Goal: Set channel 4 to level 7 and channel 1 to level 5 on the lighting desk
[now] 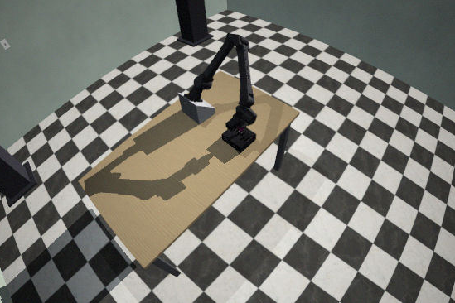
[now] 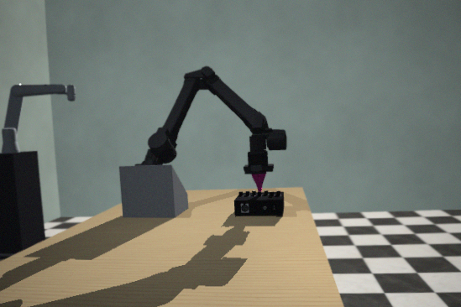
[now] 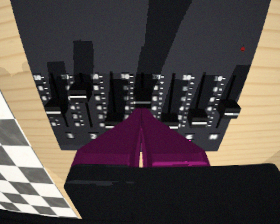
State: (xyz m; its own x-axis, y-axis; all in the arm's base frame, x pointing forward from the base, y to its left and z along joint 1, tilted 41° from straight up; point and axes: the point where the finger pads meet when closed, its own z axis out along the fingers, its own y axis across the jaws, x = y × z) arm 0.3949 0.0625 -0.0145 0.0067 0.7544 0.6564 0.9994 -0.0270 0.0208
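The channel 4 fader cap lies 10 mm to the right of my hand. The rest, counted from my hand: channel 1 fader cap: 70 mm ahead, 10 mm to the right; then channel 2 fader cap: 40 mm ahead, 20 mm to the right; then channel 3 fader cap: 20 mm ahead, 10 mm to the left.
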